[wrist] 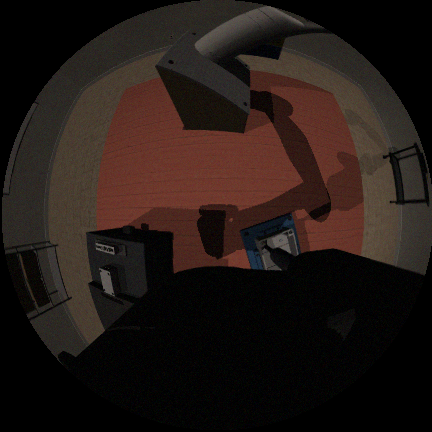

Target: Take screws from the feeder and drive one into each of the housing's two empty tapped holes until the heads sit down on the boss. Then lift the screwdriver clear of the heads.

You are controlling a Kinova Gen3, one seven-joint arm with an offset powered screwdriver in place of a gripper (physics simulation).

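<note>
My screwdriver point(266, 247) reaches in from the lower right as a dark tapered nose. Its tip is over the left part of the light grey housing point(285, 244). Whether the tip touches the housing or bears a screw is too small and dark to tell. The housing sits on a blue plate point(249, 245), whose lower part is hidden by the black tool body. The two tapped holes cannot be made out. The feeder point(134, 265), a dark box with a pale label and a small light plate on its front, stands at the left, apart from the housing.
A grey wedge-shaped base point(205, 85) with the pale arm point(245, 32) rising from it stands at the top. The red table top point(190, 170) lies between base and housing, crossed by the arm's shadows. Dark frames stand beyond the left and right edges. The black tool body covers the lower view.
</note>
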